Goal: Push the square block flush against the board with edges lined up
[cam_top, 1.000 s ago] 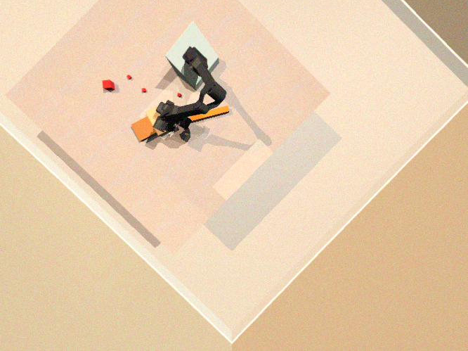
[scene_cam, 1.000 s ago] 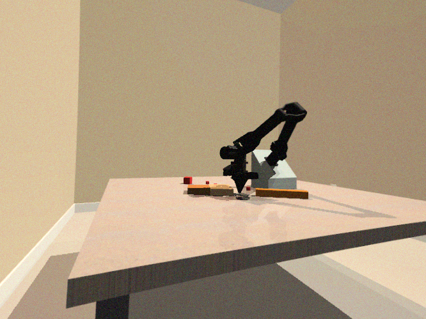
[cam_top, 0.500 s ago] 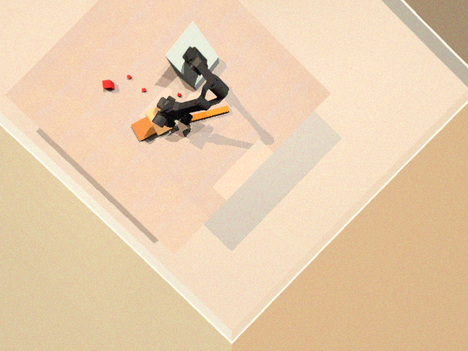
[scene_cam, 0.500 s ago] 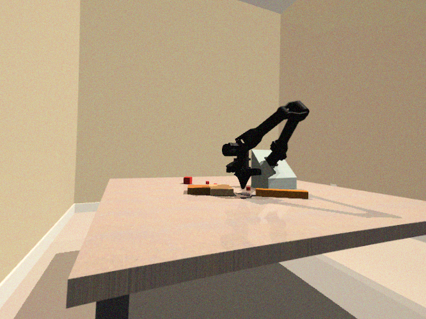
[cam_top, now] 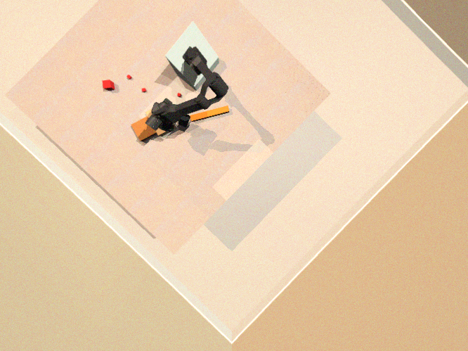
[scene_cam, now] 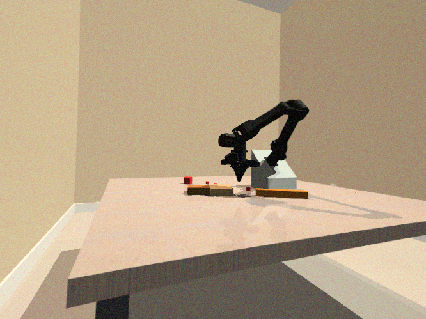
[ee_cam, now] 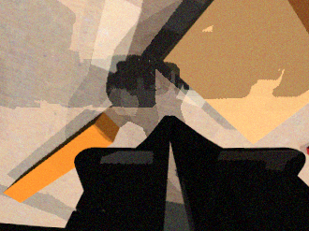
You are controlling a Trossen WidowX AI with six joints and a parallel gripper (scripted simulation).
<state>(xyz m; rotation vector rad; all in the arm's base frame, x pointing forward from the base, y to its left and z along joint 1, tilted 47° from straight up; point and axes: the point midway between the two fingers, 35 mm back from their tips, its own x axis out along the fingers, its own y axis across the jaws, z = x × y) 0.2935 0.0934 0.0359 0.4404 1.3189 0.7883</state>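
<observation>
The tan block lies 70 mm to the right of my gripper tip, 60 mm ahead of it and 40 mm below it. Also, from my gripper tip: orange square block (150 mm ahead, 110 mm to the right, 40 mm below); orange board (140 mm behind, 130 mm to the left, 40 mm below); red cube (410 mm to the right, 80 mm ahead, 40 mm below).
</observation>
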